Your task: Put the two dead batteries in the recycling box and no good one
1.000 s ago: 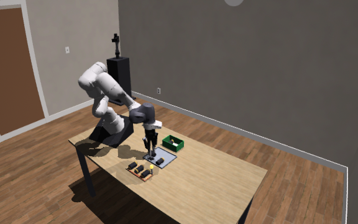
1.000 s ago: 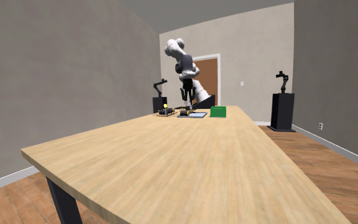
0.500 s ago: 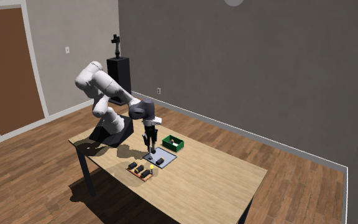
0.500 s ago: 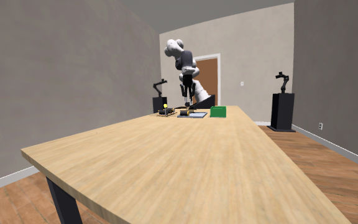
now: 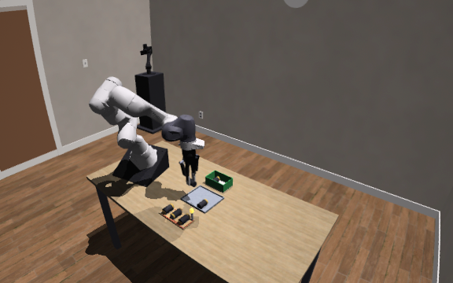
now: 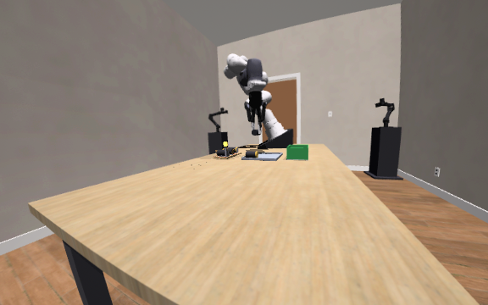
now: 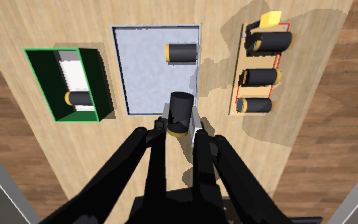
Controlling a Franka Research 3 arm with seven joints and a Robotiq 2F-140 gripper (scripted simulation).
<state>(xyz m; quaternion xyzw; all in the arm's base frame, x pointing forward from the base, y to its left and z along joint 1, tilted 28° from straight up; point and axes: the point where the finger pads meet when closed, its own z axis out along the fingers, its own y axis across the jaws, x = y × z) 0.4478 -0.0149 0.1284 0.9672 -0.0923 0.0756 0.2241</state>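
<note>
My gripper is now 230 mm to the right of the green recycling box, 140 mm above it and 40 mm short of it. Also, from my hand: bulb (150 mm to the right, 120 mm ahead, 80 mm below); then grey tray (160 mm below, 50 mm to the left, 40 mm ahead).
</note>
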